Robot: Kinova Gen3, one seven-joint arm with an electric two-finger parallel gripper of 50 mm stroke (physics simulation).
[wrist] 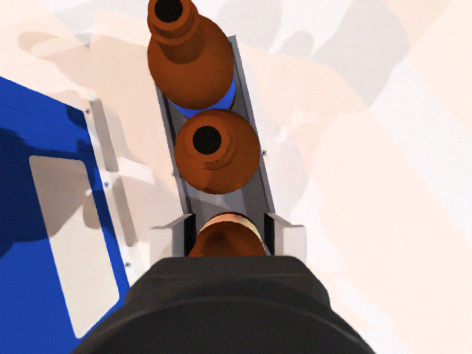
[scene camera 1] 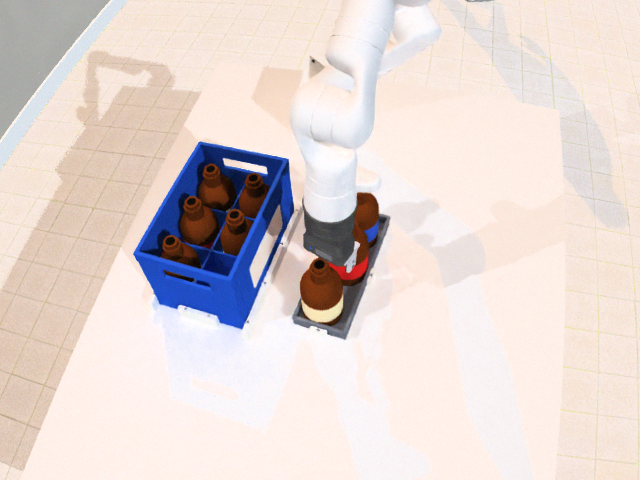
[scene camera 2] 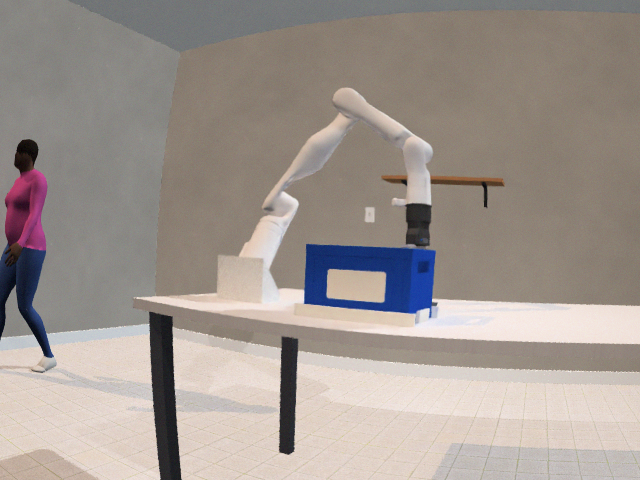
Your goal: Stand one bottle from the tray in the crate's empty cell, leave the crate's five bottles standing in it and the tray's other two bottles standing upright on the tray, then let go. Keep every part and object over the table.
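Places are measured from the arm's base along level axes (x back, y right, z up), in millimetres.
Pixels of known places: gripper, fingertip midpoint: [wrist: 229,228] [scene camera 1: 335,260]; arm's base, origin of the base link: [scene camera 2: 251,271].
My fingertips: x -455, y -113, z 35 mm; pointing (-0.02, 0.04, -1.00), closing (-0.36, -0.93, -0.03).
For each thing: its top centre in the pictures, then the offset to it from my fingertips. "spot": a spot on its surface instead.
- blue crate, middle of its top: [scene camera 1: 212,204] [scene camera 2: 373,247] dx +45, dy +226, dz +52 mm
- grey tray, surface spot: [wrist: 200,202] spot: dx +22, dy +36, dz -119 mm
- cream-label bottle, middle of its top: [wrist: 218,308] [scene camera 1: 319,264] dx -36, dy +20, dz +36 mm
- red-label bottle, middle of its top: [wrist: 207,140] [scene camera 1: 347,220] dx +59, dy -11, dz +36 mm
- blue-label bottle, middle of its top: [wrist: 168,8] [scene camera 1: 359,185] dx +142, dy -18, dz +36 mm
The blue crate [scene camera 1: 206,305] [scene camera 2: 316,260] [wrist: 30,280] holds five brown bottles upright; its empty cell [scene camera 1: 218,262] is at the near right corner in scene camera 1. On the grey tray [scene camera 1: 352,304] [wrist: 200,202] three brown bottles stand upright in a row: a cream-label bottle [scene camera 1: 321,289] [wrist: 230,246] at the near end, a red-label bottle [scene camera 1: 357,269] [wrist: 217,175] in the middle and a blue-label bottle [scene camera 1: 367,209] [wrist: 192,75] at the far end. My gripper [scene camera 1: 337,262] [scene camera 2: 417,246] [wrist: 229,228] is open over the cream-label bottle, its fingers to either side in the wrist view. Its neck is hidden there.
White fixture strips [scene camera 1: 199,316] [scene camera 2: 356,314] [wrist: 102,135] run along the crate's base. The crate stands left of the tray in scene camera 1, with a narrow gap between them. The crate's tall walls and the two other tray bottles stand close to the gripper.
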